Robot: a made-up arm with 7 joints. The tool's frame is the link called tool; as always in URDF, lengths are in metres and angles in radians.
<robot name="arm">
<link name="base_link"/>
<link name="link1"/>
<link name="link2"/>
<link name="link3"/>
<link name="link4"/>
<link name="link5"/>
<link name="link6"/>
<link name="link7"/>
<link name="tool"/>
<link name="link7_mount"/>
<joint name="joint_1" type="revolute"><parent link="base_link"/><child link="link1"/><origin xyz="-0.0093 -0.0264 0.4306" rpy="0 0 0"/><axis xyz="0 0 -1"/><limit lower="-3.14" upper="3.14"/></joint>
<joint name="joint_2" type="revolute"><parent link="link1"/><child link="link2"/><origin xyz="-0.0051 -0.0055 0.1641" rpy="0 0 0"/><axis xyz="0 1 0"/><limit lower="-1.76" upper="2.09"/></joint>
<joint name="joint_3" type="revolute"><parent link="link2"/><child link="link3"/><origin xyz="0.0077 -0.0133 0.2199" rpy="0 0 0"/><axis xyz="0 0 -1"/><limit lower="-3.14" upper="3.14"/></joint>
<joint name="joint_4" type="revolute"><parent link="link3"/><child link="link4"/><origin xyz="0.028 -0.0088 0.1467" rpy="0 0 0"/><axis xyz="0 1 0"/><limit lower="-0.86" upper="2.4"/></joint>
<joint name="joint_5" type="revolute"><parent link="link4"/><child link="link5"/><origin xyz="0.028 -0.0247 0.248" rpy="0 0 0"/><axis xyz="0 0 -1"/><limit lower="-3.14" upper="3.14"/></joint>
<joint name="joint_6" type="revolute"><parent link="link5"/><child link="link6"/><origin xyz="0.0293 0.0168 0.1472" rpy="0 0 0"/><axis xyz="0 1 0"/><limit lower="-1.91" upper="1.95"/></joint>
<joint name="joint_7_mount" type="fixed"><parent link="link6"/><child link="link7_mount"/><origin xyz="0.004 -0.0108 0.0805" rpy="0 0 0"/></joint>
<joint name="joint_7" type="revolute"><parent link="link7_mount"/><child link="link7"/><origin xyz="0.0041 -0.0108 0.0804" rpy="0 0 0"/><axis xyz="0 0 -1"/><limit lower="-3.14" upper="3.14"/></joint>
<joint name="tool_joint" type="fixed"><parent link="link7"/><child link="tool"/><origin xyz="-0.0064 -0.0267 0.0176" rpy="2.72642 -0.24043 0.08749"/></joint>
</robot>
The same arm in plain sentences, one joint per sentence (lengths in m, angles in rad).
The arm has seven revolute joints in a row. What follows holds with every joint at zero, and every direction is one of the base frame's.
The first joint is mounted 0.0093 m along -x and 0.0264 m along -y and 0.4306 m along +z from the base frame's origin and turns about -z, from -3.14 to 3.14 rad.
The second joint is mounted 0.0051 m along -x and 0.0055 m along -y and 0.1641 m along +z from the first joint and turns about +y, from -1.76 to 2.09 rad.
The third joint is mounted 0.0077 m along +x and 0.0133 m along -y and 0.2199 m along +z from the second joint and turns about -z, from -3.14 to 3.14 rad.
The fourth joint is mounted 0.028 m along +x and 0.0088 m along -y and 0.1467 m along +z from the third joint and turns about +y, from -0.86 to 2.4 rad.
The fifth joint is mounted 0.028 m along +x and 0.0247 m along -y and 0.248 m along +z from the fourth joint and turns about -z, from -3.14 to 3.14 rad.
The sixth joint is mounted 0.0293 m along +x and 0.0168 m along +y and 0.1472 m along +z from the fifth joint and turns about +y, from -1.91 to 1.95 rad.
The seventh joint is mounted 0.0081 m along +x and 0.0216 m along -y and 0.1609 m along +z from the sixth joint and turns about -z, from -3.14 to 3.14 rad.
The tool frame, which is the frame that the pose is given for, is mounted 0.0064 m along -x and 0.0267 m along -y and 0.0176 m along +z from the seventh joint; its axes are the base frame's turned by roll 2.7264, pitch -0.2404 and yaw 0.0875 rad (as in URDF: about the fixed x, then y, then z).

